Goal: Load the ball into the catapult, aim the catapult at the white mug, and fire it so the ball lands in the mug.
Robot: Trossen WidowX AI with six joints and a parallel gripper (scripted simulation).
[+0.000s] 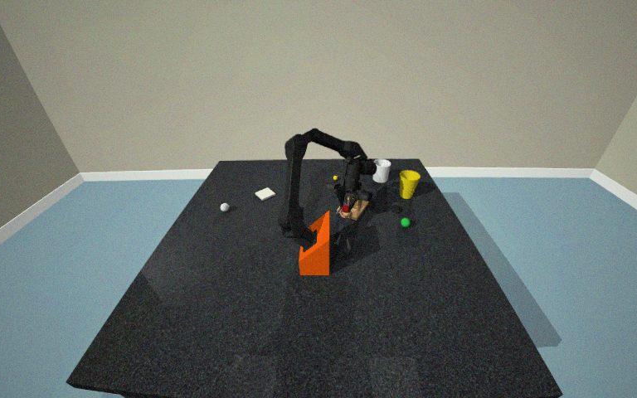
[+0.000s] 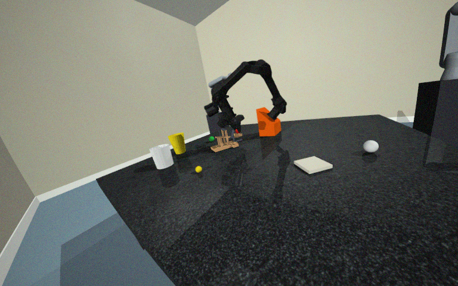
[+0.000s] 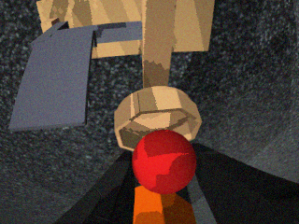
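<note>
My gripper tip is 1 cm below the red ball. Round my gripper tip: yellow ball: 36 cm ahead, 6 cm below, 3 cm to the left; then green ball: 26 cm to the right, 5 cm below, 3 cm behind; then wooden catapult: 6 cm ahead, 2 cm to the right, 2 cm below.
</note>
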